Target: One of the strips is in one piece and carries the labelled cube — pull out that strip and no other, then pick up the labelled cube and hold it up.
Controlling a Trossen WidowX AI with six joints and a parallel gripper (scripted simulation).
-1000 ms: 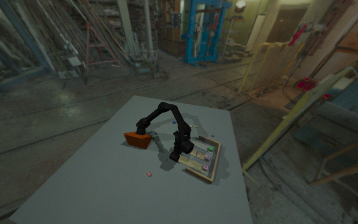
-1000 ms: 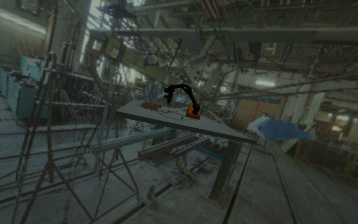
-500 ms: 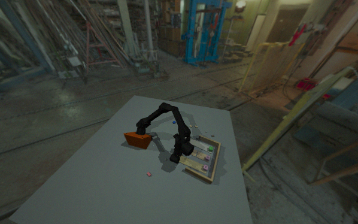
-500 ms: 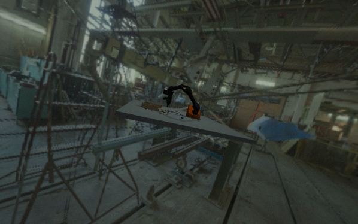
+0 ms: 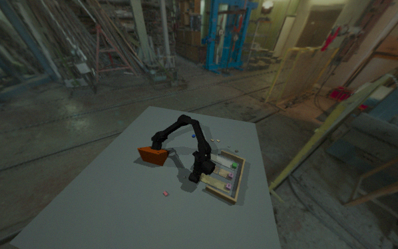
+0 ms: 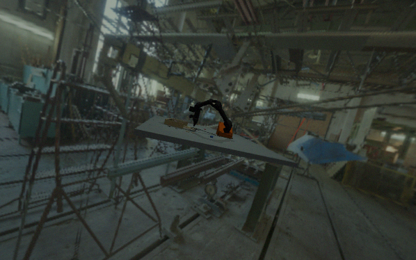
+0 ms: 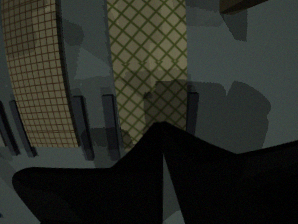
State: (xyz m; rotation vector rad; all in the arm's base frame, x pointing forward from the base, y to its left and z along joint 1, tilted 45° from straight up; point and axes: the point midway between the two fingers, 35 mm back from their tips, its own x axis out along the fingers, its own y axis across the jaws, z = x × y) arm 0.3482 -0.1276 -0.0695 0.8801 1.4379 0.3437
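Right now the mesh strip is 90 mm ahead of my gripper tip, 30 mm to the right of it and 20 mm below it. From my gripper tip the other things lie so: blue piece (380 mm to the left, 80 mm behind, 20 mm below); then pink block (190 mm behind, 140 mm to the right, 20 mm below).
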